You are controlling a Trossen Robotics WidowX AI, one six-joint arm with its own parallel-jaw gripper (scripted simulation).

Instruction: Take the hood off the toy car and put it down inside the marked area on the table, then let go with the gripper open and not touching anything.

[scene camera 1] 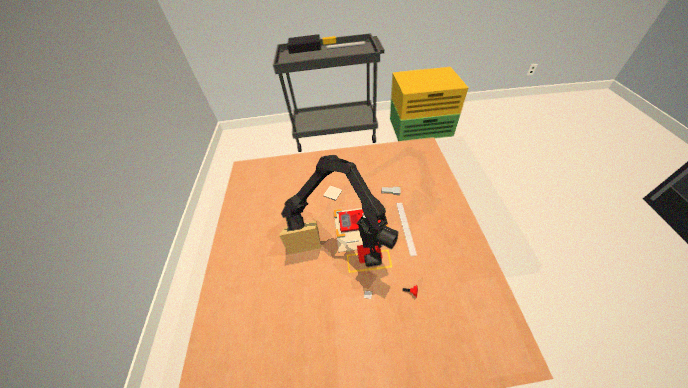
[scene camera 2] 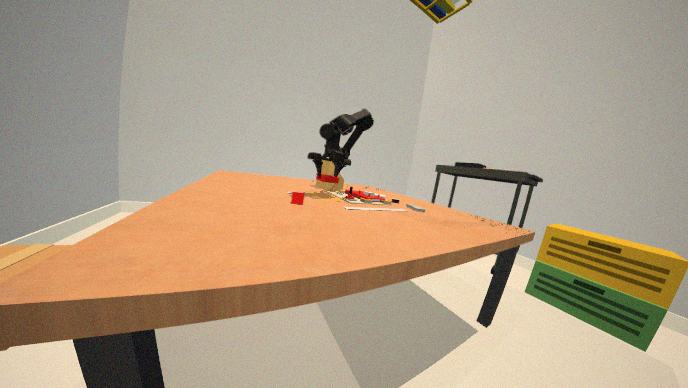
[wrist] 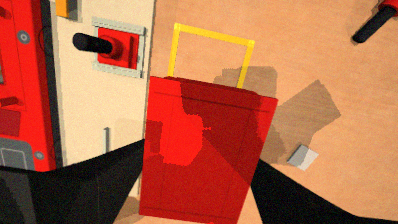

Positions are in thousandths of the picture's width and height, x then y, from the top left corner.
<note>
My gripper (scene camera 2: 476, 460) carries a hood (wrist: 511, 632).
My gripper also shows in the wrist view (wrist: 501, 681).
</note>
